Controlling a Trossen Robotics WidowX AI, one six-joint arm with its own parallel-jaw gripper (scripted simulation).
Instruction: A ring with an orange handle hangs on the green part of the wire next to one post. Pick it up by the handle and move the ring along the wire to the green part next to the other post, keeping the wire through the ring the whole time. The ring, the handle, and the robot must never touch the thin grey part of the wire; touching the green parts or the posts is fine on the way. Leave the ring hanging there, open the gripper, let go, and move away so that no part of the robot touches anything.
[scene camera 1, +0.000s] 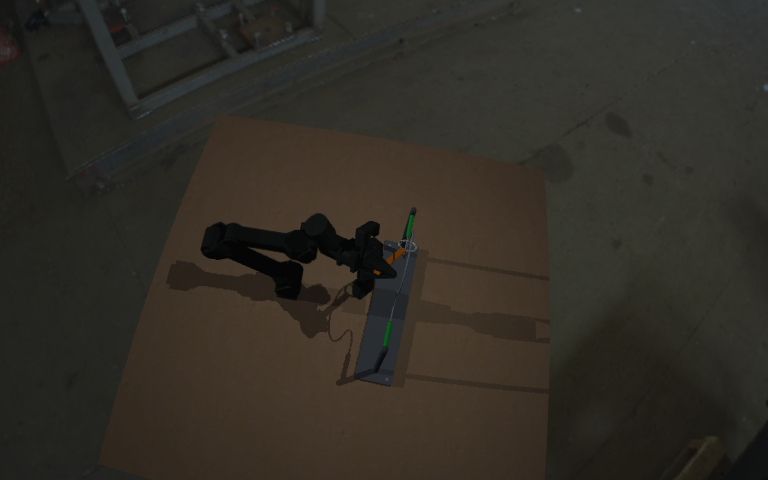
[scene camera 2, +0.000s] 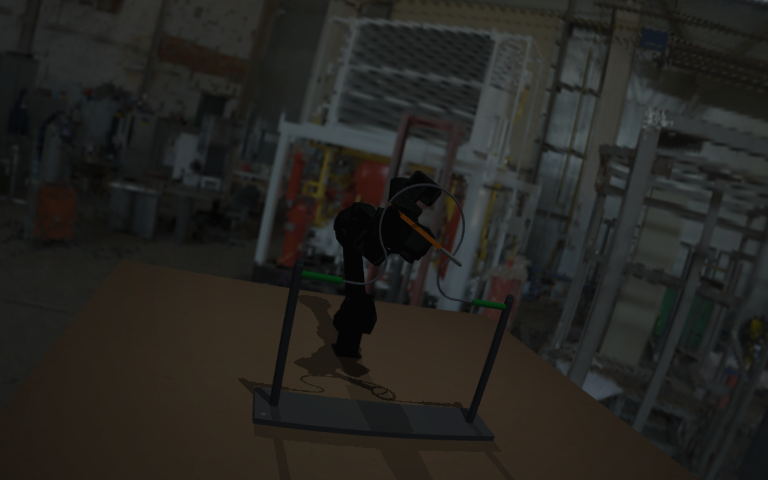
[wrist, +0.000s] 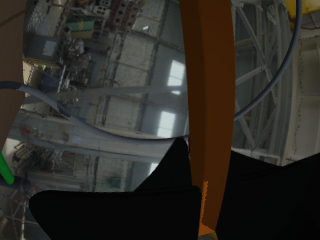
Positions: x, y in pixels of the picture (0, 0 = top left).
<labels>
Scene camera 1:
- my gripper: 395, 275
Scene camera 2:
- my gripper: 395, 206
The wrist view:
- my gripper: 185, 144
</labels>
